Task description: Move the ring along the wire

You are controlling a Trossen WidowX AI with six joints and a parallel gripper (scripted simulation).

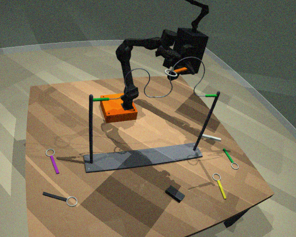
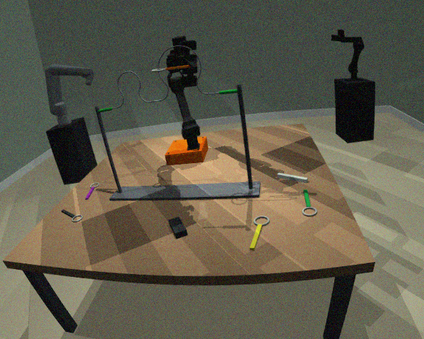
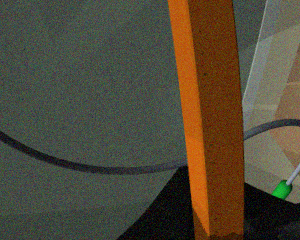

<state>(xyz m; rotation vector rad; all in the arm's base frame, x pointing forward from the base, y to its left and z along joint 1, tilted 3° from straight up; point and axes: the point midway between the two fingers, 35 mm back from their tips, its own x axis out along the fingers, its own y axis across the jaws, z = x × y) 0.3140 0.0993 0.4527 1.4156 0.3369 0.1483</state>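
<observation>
My gripper tip is 90 mm to the left of the ring with orange handle, 10 mm below it and 10 mm past it. Round my gripper tip: white bar: 490 mm below, 330 mm to the left, 10 mm ahead; yellow-handled ring: 500 mm below, 320 mm ahead, 140 mm to the left; dark block: 490 mm below, 260 mm ahead, 130 mm to the right.
</observation>
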